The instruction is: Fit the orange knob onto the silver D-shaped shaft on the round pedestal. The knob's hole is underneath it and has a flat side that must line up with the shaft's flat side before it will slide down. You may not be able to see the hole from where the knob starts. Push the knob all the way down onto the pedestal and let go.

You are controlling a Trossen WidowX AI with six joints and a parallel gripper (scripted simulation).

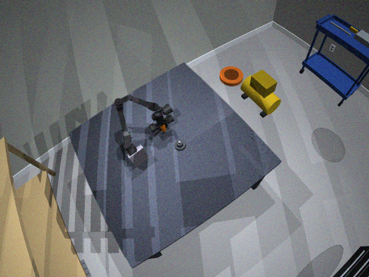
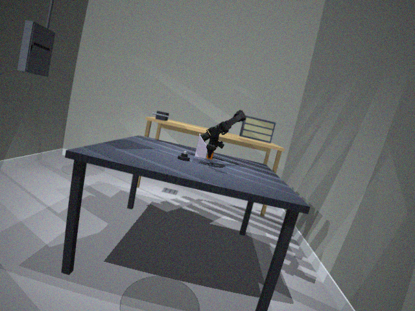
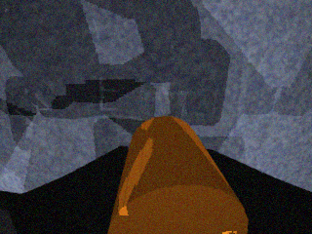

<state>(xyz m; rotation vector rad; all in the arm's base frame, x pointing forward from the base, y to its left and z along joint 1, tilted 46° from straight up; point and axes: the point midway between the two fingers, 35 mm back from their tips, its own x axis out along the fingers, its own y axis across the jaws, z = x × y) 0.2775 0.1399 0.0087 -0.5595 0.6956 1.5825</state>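
The round dark pedestal lies 170 mm to the right of my gripper tip, 40 mm ahead of it and 20 mm below it. Also, from my gripper tip: orange knob 30 mm above.
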